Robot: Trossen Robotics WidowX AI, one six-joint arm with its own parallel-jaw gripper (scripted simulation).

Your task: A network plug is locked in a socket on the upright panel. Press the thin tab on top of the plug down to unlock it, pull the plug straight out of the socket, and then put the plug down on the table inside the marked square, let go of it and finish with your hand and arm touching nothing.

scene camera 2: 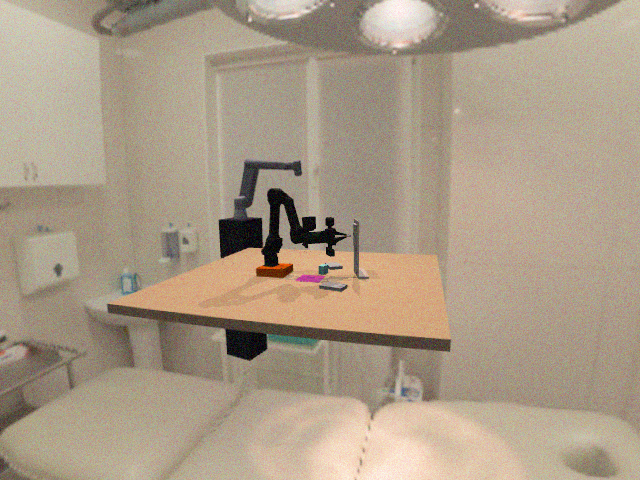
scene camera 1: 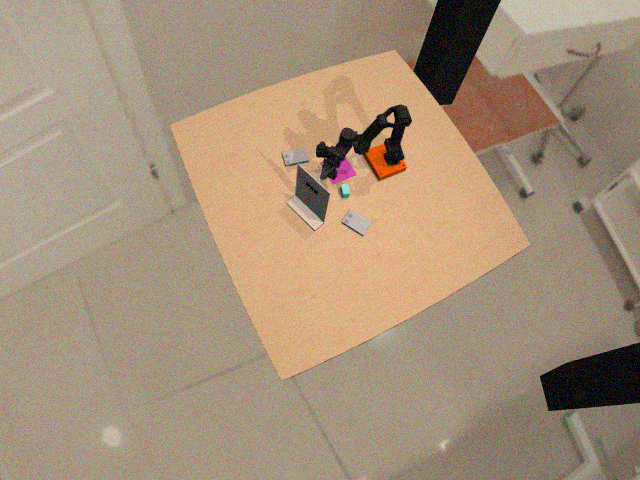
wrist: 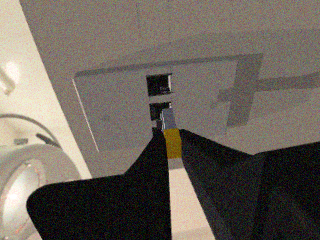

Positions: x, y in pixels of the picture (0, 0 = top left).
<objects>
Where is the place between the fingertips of the gripper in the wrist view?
170, 138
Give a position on an upright grey panel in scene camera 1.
310, 202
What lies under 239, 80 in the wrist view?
An upright grey panel.
</objects>
